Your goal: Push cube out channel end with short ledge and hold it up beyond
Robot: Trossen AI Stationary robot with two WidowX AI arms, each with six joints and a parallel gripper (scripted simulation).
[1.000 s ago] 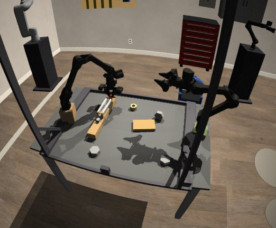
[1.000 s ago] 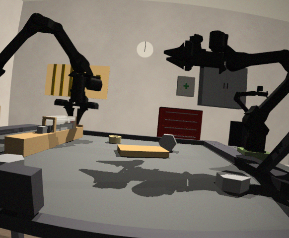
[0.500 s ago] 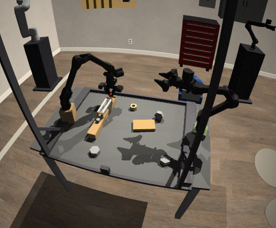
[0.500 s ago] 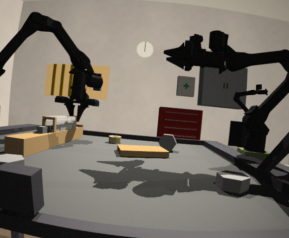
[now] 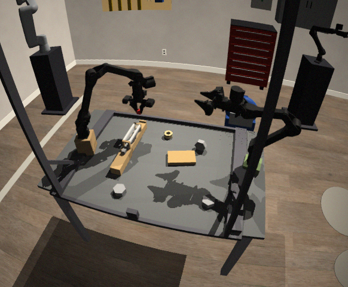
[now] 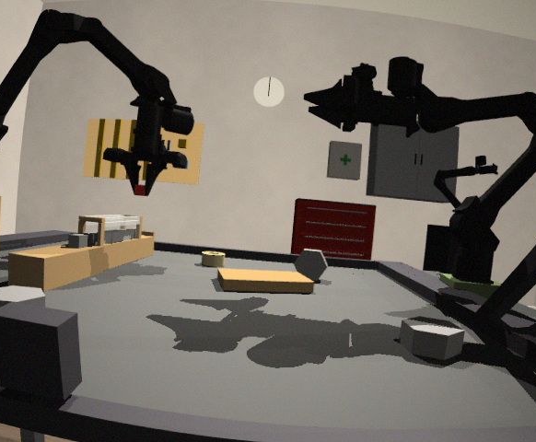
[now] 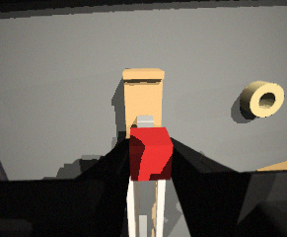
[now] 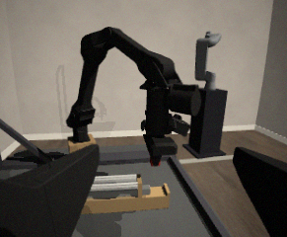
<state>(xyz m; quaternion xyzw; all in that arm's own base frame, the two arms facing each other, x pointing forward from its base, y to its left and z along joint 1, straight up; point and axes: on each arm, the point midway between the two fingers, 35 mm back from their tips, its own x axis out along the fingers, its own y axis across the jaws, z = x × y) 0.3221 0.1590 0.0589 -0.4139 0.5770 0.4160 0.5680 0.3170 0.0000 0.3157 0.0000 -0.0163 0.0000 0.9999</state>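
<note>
Right now my left hand is 2 cm above the red cube. From my left hand the other things lie so: tan channel 13 cm behind, 2 cm to the left, 12 cm below; tan ring 3 cm behind, 18 cm to the right, 16 cm below; flat tan plate 20 cm behind, 28 cm to the right, 16 cm below.
</note>
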